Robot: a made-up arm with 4 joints. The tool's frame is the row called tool.
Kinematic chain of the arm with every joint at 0, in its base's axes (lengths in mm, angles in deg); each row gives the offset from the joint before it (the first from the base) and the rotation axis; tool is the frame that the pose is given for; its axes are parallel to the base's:
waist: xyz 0 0 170.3 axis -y
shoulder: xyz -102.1 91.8 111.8 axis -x
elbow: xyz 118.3 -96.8 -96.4 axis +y
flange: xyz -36 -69.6 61.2 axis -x
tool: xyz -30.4 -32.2 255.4
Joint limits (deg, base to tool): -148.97..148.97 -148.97..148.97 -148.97..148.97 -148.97..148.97
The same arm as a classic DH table. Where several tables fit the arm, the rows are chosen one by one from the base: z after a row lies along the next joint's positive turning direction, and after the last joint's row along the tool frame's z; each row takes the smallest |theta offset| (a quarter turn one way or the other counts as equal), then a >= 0, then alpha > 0; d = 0 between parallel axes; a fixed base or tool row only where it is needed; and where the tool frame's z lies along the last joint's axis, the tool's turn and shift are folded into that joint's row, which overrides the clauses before.
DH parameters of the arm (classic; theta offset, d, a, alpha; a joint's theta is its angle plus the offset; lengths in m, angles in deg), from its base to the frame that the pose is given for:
base (fixed): 0 0.1703 0 90
waist: 90 -0.0918 0.1118 -90
shoulder: 0 -0.0162 -0.0964 -90
elbow: 0 -0.1664 0.0612 90
flange: -90 0.0664 0.0322 -90
tool (fixed): 90 0.2554 0 0
Joint limits (deg, base to tool): -148.97..148.97 -148.97..148.97 -148.97..148.97 -148.97..148.97

